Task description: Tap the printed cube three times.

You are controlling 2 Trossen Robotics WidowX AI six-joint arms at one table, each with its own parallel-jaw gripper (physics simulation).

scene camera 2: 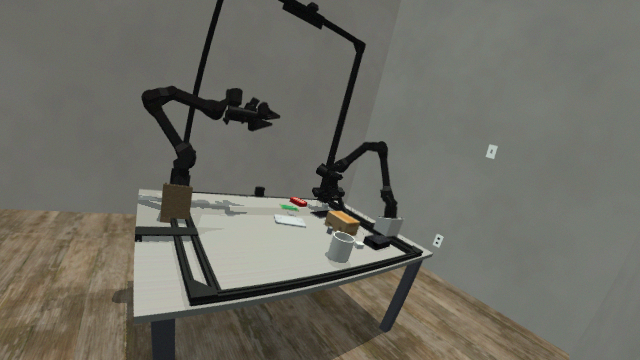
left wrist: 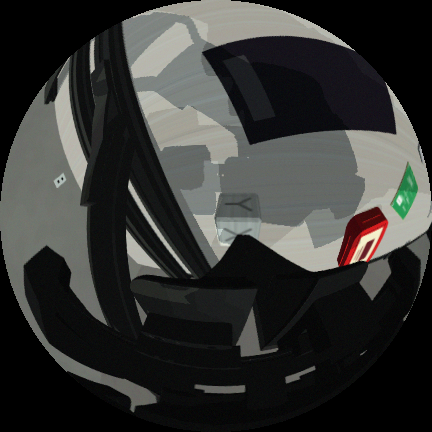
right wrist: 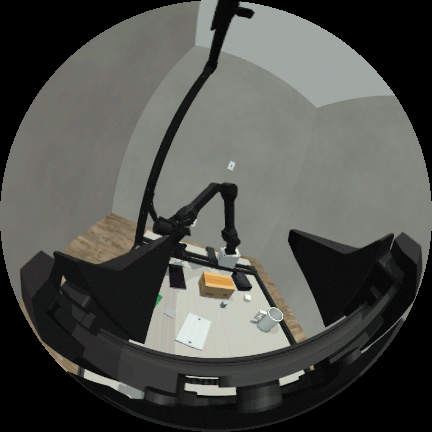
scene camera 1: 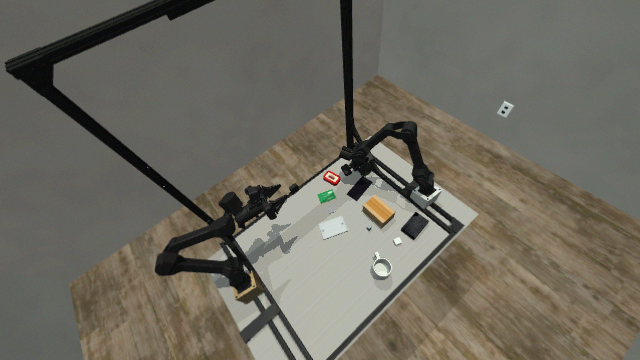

Labels:
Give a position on a red case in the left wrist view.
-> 363, 232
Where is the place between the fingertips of the right gripper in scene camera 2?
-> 276, 120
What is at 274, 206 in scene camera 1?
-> The right gripper.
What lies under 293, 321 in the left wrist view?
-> The left gripper.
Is the right gripper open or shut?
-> Open.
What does the black tablet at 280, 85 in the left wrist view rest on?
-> The table.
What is the right gripper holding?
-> Nothing.

